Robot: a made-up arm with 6 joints.
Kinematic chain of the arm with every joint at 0, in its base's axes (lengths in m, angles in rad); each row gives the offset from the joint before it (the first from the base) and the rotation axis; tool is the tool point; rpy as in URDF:
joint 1: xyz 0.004 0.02 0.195 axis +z
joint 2: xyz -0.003 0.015 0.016 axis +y
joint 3: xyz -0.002 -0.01 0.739 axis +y
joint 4: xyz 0 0.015 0.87 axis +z
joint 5: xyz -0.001 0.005 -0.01 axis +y
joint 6: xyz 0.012 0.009 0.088 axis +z
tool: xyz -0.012 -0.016 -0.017 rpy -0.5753 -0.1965 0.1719
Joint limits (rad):
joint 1: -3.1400..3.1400
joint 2: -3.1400..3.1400
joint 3: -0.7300..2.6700
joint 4: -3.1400..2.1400
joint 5: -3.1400..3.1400
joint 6: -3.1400..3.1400
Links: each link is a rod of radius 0.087 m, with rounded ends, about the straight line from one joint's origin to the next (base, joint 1, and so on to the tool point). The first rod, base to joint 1, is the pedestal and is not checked.
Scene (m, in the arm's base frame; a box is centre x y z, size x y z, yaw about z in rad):
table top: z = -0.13
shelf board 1: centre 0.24 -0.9 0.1 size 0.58 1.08 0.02 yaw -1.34
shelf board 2: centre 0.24 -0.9 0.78 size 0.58 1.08 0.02 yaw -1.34
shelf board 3: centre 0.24 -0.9 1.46 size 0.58 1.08 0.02 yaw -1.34
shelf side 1: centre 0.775 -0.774 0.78 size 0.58 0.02 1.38 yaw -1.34
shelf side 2: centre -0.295 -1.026 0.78 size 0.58 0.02 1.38 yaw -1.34
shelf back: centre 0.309 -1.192 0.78 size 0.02 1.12 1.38 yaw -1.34
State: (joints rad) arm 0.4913 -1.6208 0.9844 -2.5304 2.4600 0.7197
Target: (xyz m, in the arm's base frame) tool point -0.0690 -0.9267 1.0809
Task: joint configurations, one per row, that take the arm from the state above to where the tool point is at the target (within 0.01 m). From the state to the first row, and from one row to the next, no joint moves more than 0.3 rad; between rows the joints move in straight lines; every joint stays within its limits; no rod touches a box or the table.
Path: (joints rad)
1: 0.2273 -1.4790 1.0654 -2.6117 2.4063 0.8247
2: -0.0368 -1.3371 1.1463 -2.6929 2.3525 0.9297
3: -0.3008 -1.1953 1.2273 -2.7742 2.2988 1.0348
4: -0.5649 -1.0534 1.3082 -2.8554 2.2451 1.1398
5: -0.8289 -0.9116 1.3892 -2.9367 2.1914 1.2448
6: -1.0929 -0.7697 1.4702 -3.0179 2.1376 1.3498
7: -1.2305 -0.5216 1.4050 -2.8736 2.1738 1.1796
8: -1.3681 -0.2735 1.3398 -2.7292 2.2100 1.0094
9: -1.5057 -0.0254 1.2746 -2.5849 2.2461 0.8391
10: -1.6433 0.2227 1.2094 -2.4405 2.2823 0.6689

